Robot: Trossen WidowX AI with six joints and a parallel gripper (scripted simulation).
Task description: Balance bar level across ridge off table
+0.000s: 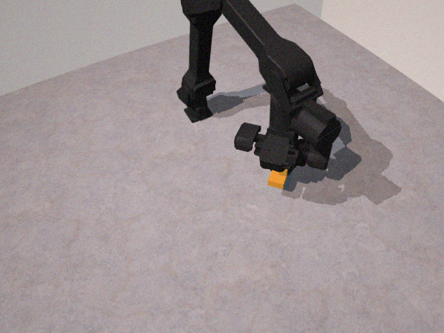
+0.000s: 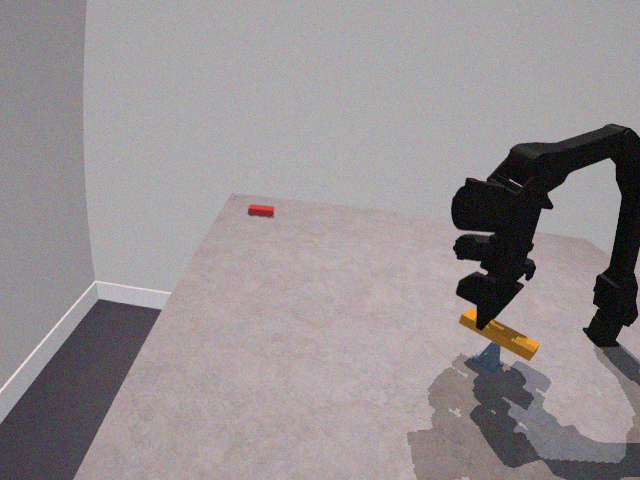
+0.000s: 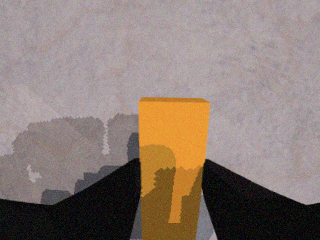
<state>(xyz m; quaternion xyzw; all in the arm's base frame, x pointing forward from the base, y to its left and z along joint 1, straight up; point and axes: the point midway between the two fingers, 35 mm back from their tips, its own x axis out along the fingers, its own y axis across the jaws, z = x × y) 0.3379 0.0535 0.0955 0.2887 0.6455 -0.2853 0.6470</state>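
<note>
Right now the bar is 20 mm behind my gripper tip and 20 mm to the left of it. The rest, counted from my gripper tip: red block: 400 mm ahead, 550 mm to the right, 50 mm below.
</note>
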